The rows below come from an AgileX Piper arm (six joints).
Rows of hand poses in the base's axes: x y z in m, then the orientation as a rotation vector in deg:
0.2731, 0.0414, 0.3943, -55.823, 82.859, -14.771
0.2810, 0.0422, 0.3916, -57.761, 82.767, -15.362
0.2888, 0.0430, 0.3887, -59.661, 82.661, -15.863
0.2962, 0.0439, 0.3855, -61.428, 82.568, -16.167
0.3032, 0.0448, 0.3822, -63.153, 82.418, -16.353
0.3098, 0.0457, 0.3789, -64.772, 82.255, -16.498
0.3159, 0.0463, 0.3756, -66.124, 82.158, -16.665
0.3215, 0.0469, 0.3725, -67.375, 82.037, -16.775
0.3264, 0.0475, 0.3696, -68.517, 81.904, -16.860
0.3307, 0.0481, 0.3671, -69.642, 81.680, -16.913
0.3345, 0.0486, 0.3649, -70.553, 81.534, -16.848
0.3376, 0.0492, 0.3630, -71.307, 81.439, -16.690
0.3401, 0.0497, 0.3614, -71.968, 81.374, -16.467
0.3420, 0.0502, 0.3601, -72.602, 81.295, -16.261
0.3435, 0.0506, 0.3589, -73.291, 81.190, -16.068
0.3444, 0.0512, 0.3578, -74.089, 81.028, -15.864
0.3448, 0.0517, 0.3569, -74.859, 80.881, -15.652
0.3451, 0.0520, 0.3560, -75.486, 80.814, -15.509
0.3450, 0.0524, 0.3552, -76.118, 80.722, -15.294
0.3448, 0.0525, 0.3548, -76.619, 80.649, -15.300
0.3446, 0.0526, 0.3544, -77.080, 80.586, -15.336
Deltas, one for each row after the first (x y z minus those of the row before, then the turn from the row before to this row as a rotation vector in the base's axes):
0.0079, 0.0008, -0.0027, -1.681, 0.320, 0.706
0.0078, 0.0008, -0.0029, -1.601, 0.339, 0.736
0.0074, 0.0009, -0.0032, -1.396, 0.386, 0.764
0.0070, 0.0009, -0.0033, -1.293, 0.376, 0.827
0.0066, 0.0009, -0.0033, -1.195, 0.354, 0.796
0.0061, 0.0006, -0.0033, -1.031, 0.317, 0.617
0.0056, 0.0006, -0.0031, -0.925, 0.290, 0.606
0.0049, 0.0006, -0.0029, -0.834, 0.257, 0.569
0.0043, 0.0006, -0.0025, -0.793, 0.195, 0.620
0.0038, 0.0005, -0.0022, -0.586, 0.231, 0.537
0.0031, 0.0006, -0.0019, -0.430, 0.254, 0.483
0.0025, 0.0005, -0.0016, -0.332, 0.271, 0.455
0.0019, 0.0005, -0.0013, -0.322, 0.246, 0.440
0.0015, 0.0004, -0.0012, -0.365, 0.241, 0.471
0.0009, 0.0006, -0.0011, -0.429, 0.242, 0.555
0.0004, 0.0005, -0.0009, -0.408, 0.249, 0.537
0.0003, 0.0003, -0.0009, -0.358, 0.231, 0.394
-0.0001, 0.0004, -0.0008, -0.318, 0.246, 0.443
-0.0002, 0.0001, -0.0004, -0.351, 0.120, 0.265
-0.0002, 0.0001, -0.0004, -0.341, 0.101, 0.226

